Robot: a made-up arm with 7 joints. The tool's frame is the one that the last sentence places. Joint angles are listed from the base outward.
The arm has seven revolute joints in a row. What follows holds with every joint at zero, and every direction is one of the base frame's.
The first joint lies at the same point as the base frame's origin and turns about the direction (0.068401, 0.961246, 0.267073), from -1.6 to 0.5 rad.
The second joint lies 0.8 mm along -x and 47.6 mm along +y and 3.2 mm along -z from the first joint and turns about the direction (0.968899, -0.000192, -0.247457), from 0 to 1.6 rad.
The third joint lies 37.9 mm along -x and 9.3 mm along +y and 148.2 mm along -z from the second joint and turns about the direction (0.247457, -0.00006, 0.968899), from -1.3 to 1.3 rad.
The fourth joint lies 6.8 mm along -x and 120.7 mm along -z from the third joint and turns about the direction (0.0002, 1, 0.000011), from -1.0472 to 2.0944 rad.
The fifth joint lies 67 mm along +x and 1.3 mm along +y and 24.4 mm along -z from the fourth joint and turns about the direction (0.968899, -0.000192, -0.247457), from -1.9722 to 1.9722 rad.
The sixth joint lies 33.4 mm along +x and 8.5 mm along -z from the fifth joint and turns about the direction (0.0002, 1, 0.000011), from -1.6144 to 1.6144 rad.
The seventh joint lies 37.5 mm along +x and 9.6 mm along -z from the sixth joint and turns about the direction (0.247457, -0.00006, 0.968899), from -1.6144 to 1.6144 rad.
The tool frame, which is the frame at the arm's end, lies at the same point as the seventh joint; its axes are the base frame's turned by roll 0, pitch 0.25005 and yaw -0.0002 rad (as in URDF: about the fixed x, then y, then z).
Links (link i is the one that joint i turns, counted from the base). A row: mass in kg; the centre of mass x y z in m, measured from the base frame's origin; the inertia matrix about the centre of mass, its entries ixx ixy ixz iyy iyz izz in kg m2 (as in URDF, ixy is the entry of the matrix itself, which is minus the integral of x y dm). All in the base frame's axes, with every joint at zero. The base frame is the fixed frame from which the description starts. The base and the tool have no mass.
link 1: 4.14; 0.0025 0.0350 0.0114; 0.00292 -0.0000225 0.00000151 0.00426 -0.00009 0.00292
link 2: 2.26; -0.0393 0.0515 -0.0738; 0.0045 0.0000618 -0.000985 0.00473 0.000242 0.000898
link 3: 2.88; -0.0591 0.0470 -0.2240; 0.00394 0 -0.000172 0.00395 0 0.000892
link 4: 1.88; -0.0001 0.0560 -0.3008; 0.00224 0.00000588 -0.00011 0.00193 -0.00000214 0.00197
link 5: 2.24; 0.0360 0.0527 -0.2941; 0.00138 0 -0.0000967 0.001 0 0.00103
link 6: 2.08; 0.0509 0.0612 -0.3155; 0.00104 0 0 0.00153 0 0.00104
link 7: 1.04; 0.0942 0.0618 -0.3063; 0.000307 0 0.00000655 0.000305 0 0.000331
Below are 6 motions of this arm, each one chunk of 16 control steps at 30 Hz.
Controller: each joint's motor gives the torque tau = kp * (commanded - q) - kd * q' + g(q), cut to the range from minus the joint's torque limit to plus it. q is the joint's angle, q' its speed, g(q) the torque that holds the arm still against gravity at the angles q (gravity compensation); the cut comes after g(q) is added. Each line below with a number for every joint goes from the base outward.
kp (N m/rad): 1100 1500 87 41 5.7 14 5.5
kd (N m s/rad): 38 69 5.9 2.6 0.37 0.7 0.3
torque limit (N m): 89 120 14 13 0.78 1.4 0.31
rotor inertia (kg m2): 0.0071 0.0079 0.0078 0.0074 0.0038 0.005 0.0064
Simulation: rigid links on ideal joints. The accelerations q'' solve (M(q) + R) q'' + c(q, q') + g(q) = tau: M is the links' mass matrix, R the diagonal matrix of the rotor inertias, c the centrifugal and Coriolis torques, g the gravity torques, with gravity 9.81 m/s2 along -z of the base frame. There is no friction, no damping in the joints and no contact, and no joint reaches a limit. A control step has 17 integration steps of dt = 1/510 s. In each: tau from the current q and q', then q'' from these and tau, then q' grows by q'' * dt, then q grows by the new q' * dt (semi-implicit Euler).
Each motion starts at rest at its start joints. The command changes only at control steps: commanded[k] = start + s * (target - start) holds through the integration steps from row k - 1 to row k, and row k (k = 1, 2, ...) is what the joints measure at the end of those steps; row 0 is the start. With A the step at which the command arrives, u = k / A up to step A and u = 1 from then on. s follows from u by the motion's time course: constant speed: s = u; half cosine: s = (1 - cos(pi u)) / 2; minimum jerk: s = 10 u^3 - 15 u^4 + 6 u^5; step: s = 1 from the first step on.
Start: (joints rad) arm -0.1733 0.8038 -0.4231 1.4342 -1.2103 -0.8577 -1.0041
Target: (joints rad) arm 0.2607 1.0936 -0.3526 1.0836 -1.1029 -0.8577 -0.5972
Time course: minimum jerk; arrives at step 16
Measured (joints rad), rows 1 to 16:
1: -0.1728 0.8041 -0.4231 1.4331 -1.2101 -0.8577 -1.0038
2: -0.1695 0.8060 -0.4227 1.4267 -1.2087 -0.8578 -1.0019
3: -0.1602 0.8115 -0.4218 1.4121 -1.2047 -0.8581 -0.9960
4: -0.1425 0.8221 -0.4200 1.3904 -1.1977 -0.8587 -0.9836
5: -0.1151 0.8386 -0.4170 1.3641 -1.1887 -0.8593 -0.9631
6: -0.0783 0.8609 -0.4128 1.3364 -1.1789 -0.8594 -0.9340
7: -0.0338 0.8883 -0.4073 1.3095 -1.1694 -0.8590 -0.8971
8: 0.0158 0.9193 -0.4009 1.2842 -1.1608 -0.8580 -0.8540
9: 0.0672 0.9521 -0.3936 1.2606 -1.1532 -0.8567 -0.8075
10: 0.1169 0.9847 -0.3859 1.2383 -1.1465 -0.8556 -0.7604
11: 0.1619 1.0152 -0.3781 1.2167 -1.1403 -0.8550 -0.7157
12: 0.1994 1.0418 -0.3707 1.1959 -1.1345 -0.8549 -0.6763
13: 0.2279 1.0630 -0.3641 1.1762 -1.1292 -0.8554 -0.6442
14: 0.2468 1.0782 -0.3587 1.1582 -1.1244 -0.8562 -0.6207
15: 0.2569 1.0873 -0.3549 1.1422 -1.1202 -0.8570 -0.6060
16: 0.2604 1.0917 -0.3527 1.1275 -1.1164 -0.8577 -0.5987

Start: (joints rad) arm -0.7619 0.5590 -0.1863 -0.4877 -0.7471 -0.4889 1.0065
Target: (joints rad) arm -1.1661 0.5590 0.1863 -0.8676 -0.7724 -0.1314 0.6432
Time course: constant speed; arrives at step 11
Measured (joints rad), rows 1 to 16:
1: -0.7792 0.5582 -0.1812 -0.4942 -0.7487 -0.4701 0.9979
2: -0.8129 0.5577 -0.1636 -0.5112 -0.7511 -0.4420 0.9765
3: -0.8516 0.5579 -0.1355 -0.5370 -0.7535 -0.4134 0.9465
4: -0.8901 0.5583 -0.1024 -0.5686 -0.7555 -0.3848 0.9129
5: -0.9275 0.5588 -0.0680 -0.6031 -0.7573 -0.3553 0.8787
6: -0.9643 0.5590 -0.0338 -0.6387 -0.7590 -0.3246 0.8449
7: -1.0009 0.5591 0.0002 -0.6744 -0.7609 -0.2931 0.8115
8: -1.0376 0.5592 0.0339 -0.7097 -0.7629 -0.2610 0.7784
9: -1.0742 0.5592 0.0677 -0.7447 -0.7651 -0.2288 0.7454
10: -1.1109 0.5592 0.1014 -0.7795 -0.7673 -0.1964 0.7124
11: -1.1476 0.5593 0.1351 -0.8142 -0.7695 -0.1640 0.6794
12: -1.1649 0.5600 0.1588 -0.8354 -0.7685 -0.1508 0.6549
13: -1.1675 0.5600 0.1723 -0.8487 -0.7679 -0.1433 0.6436
14: -1.1667 0.5597 0.1790 -0.8584 -0.7686 -0.1381 0.6408
15: -1.1661 0.5594 0.1824 -0.8646 -0.7697 -0.1352 0.6413
16: -1.1660 0.5592 0.1841 -0.8677 -0.7708 -0.1337 0.6422

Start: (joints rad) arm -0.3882 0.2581 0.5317 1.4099 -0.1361 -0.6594 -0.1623
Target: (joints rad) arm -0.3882 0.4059 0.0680 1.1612 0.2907 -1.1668 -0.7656
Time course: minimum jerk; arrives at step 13
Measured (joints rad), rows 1 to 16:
1: -0.3882 0.2583 0.5309 1.4099 -0.1357 -0.6601 -0.1630
2: -0.3880 0.2600 0.5258 1.4096 -0.1330 -0.6652 -0.1681
3: -0.3875 0.2648 0.5124 1.4071 -0.1237 -0.6798 -0.1838
4: -0.3868 0.2737 0.4881 1.3994 -0.1044 -0.7082 -0.2154
5: -0.3861 0.2873 0.4521 1.3841 -0.0733 -0.7519 -0.2652
6: -0.3857 0.3047 0.4057 1.3599 -0.0307 -0.8093 -0.3314
7: -0.3859 0.3248 0.3518 1.3276 0.0207 -0.8764 -0.4100
8: -0.3867 0.3455 0.2947 1.2900 0.0769 -0.9472 -0.4940
9: -0.3880 0.3649 0.2389 1.2509 0.1330 -1.0149 -0.5754
10: -0.3893 0.3812 0.1888 1.2148 0.1844 -1.0735 -0.6469
11: -0.3903 0.3932 0.1480 1.1856 0.2268 -1.1182 -0.7027
12: -0.3909 0.4005 0.1184 1.1657 0.2579 -1.1471 -0.7399
13: -0.3908 0.4039 0.0991 1.1553 0.2771 -1.1617 -0.7595
14: -0.3902 0.4051 0.0868 1.1524 0.2871 -1.1672 -0.7669
15: -0.3893 0.4055 0.0791 1.1539 0.2916 -1.1683 -0.7682
16: -0.3885 0.4056 0.0745 1.1570 0.2933 -1.1678 -0.7675

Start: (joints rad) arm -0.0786 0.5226 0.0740 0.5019 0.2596 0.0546 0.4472
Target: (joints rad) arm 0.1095 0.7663 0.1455 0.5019 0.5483 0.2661 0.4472
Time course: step
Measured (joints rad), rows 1 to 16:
1: -0.0122 0.6186 -0.0889 0.4067 0.2385 0.1113 0.4461
2: 0.0748 0.6917 -0.0629 0.4148 0.3525 0.1602 0.4452
3: 0.1127 0.7353 0.0330 0.5199 0.4594 0.2322 0.4475
4: 0.1220 0.7582 0.1039 0.5831 0.5168 0.2833 0.4473
5: 0.1200 0.7667 0.1383 0.5879 0.5399 0.2973 0.4464
6: 0.1146 0.7684 0.1490 0.5628 0.5471 0.2896 0.4460
7: 0.1101 0.7679 0.1497 0.5323 0.5488 0.2769 0.4462
8: 0.1079 0.7673 0.1481 0.5094 0.5492 0.2675 0.4466
9: 0.1074 0.7668 0.1466 0.4973 0.5494 0.2632 0.4470
10: 0.1080 0.7665 0.1458 0.4939 0.5493 0.2625 0.4472
11: 0.1087 0.7664 0.1455 0.4954 0.5491 0.2635 0.4473
12: 0.1093 0.7663 0.1454 0.4983 0.5487 0.2649 0.4473
13: 0.1096 0.7663 0.1454 0.5008 0.5485 0.2659 0.4473
14: 0.1097 0.7663 0.1454 0.5023 0.5483 0.2664 0.4472
15: 0.1097 0.7663 0.1454 0.5028 0.5482 0.2665 0.4472
16: 0.1096 0.7663 0.1455 0.5027 0.5482 0.2664 0.4472

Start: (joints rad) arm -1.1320 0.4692 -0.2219 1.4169 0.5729 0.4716 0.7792
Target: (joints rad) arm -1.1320 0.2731 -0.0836 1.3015 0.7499 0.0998 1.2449
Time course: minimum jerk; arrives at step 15
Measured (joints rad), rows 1 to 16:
1: -1.1320 0.4690 -0.2217 1.4169 0.5731 0.4713 0.7795
2: -1.1320 0.4675 -0.2204 1.4169 0.5746 0.4688 0.7822
3: -1.1318 0.4632 -0.2172 1.4163 0.5785 0.4615 0.7905
4: -1.1316 0.4547 -0.2115 1.4140 0.5854 0.4467 0.8077
5: -1.1314 0.4416 -0.2034 1.4092 0.5958 0.4232 0.8356
6: -1.1312 0.4241 -0.1927 1.4012 0.6095 0.3911 0.8743
7: -1.1312 0.4031 -0.1800 1.3901 0.6261 0.3520 0.9222
8: -1.1313 0.3798 -0.1659 1.3765 0.6448 0.3081 0.9763
9: -1.1315 0.3560 -0.1513 1.3613 0.6645 0.2626 1.0330
10: -1.1318 0.3332 -0.1370 1.3457 0.6840 0.2185 1.0883
11: -1.1322 0.3130 -0.1240 1.3311 0.7019 0.1790 1.1384
12: -1.1325 0.2966 -0.1129 1.3184 0.7172 0.1466 1.1801
13: -1.1327 0.2848 -0.1042 1.3086 0.7292 0.1228 1.2113
14: -1.1328 0.2777 -0.0979 1.3021 0.7376 0.1080 1.2314
15: -1.1328 0.2743 -0.0935 1.2987 0.7428 0.1010 1.2417
16: -1.1327 0.2733 -0.0902 1.2978 0.7459 0.0988 1.2454

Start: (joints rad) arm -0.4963 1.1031 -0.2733 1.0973 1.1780 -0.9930 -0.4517
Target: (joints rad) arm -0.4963 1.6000 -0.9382 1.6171 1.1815 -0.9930 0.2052
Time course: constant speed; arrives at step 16
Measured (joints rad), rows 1 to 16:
1: -0.4966 1.1161 -0.2955 1.0982 1.1724 -0.9985 -0.4401
2: -0.4973 1.1398 -0.3228 1.1115 1.1699 -1.0014 -0.4129
3: -0.4976 1.1688 -0.3531 1.1372 1.1695 -0.9999 -0.3759
4: -0.4973 1.1996 -0.3869 1.1708 1.1707 -0.9970 -0.3349
5: -0.4968 1.2308 -0.4237 1.2076 1.1735 -0.9947 -0.2931
6: -0.4964 1.2619 -0.4625 1.2445 1.1769 -0.9935 -0.2516
7: -0.4962 1.2931 -0.5025 1.2801 1.1797 -0.9929 -0.2103
8: -0.4962 1.3242 -0.5431 1.3140 1.1815 -0.9927 -0.1693
9: -0.4962 1.3552 -0.5841 1.3469 1.1824 -0.9927 -0.1283
10: -0.4963 1.3863 -0.6253 1.3793 1.1826 -0.9927 -0.0872
11: -0.4964 1.4173 -0.6666 1.4115 1.1826 -0.9927 -0.0461
12: -0.4964 1.4484 -0.7080 1.4437 1.1826 -0.9926 -0.0051
13: -0.4964 1.4795 -0.7495 1.4760 1.1826 -0.9926 0.0360
14: -0.4964 1.5105 -0.7910 1.5084 1.1827 -0.9925 0.0771
15: -0.4964 1.5416 -0.8326 1.5409 1.1828 -0.9924 0.1181
16: -0.4964 1.5727 -0.8742 1.5734 1.1829 -0.9923 0.1592

